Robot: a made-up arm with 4 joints. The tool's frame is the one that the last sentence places.
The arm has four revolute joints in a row. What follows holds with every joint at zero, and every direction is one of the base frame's.
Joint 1 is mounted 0.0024 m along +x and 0.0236 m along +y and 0.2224 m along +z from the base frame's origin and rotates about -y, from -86.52 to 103.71 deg.
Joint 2 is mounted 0.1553 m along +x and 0.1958 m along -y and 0.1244 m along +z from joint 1 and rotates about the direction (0.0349, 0.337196, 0.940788), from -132.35 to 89.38 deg.
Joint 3 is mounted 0.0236 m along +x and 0.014 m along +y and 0.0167 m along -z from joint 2 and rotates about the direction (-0.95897, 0.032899, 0.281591), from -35.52 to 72.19 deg.
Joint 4 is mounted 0.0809 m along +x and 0.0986 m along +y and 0.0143 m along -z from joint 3 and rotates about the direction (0.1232, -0.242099, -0.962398), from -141.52 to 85.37 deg.
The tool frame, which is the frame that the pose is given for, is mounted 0.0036 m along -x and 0.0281 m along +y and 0.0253 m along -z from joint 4; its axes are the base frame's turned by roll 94.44, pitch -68.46 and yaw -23.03 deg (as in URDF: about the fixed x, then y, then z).
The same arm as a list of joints. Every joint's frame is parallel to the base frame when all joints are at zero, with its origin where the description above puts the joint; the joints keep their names.
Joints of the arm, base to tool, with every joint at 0 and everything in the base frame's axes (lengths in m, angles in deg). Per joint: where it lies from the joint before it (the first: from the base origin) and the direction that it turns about. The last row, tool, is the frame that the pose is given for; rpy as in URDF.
joint 1: axis 0 -1 0 origin 0.0024 0.0236 0.2224
joint 2: axis 0.0349 0.337196 0.940788 origin 0.1553 -0.1958 0.1244
joint 3: axis -0.95897 0.032899 0.281591 origin 0.0236 0.014 -0.0167
joint 4: axis 0.1232 -0.242099 -0.962398 origin 0.0809 0.0986 -0.0143
tool: origin -0.0036 0.0281 -0.0253 rpy 94.44 -68.46 -23.03
Joint limits (deg, base to tool): -86.52..103.71 -132.35..89.38 -35.52..72.19 -141.52..85.37

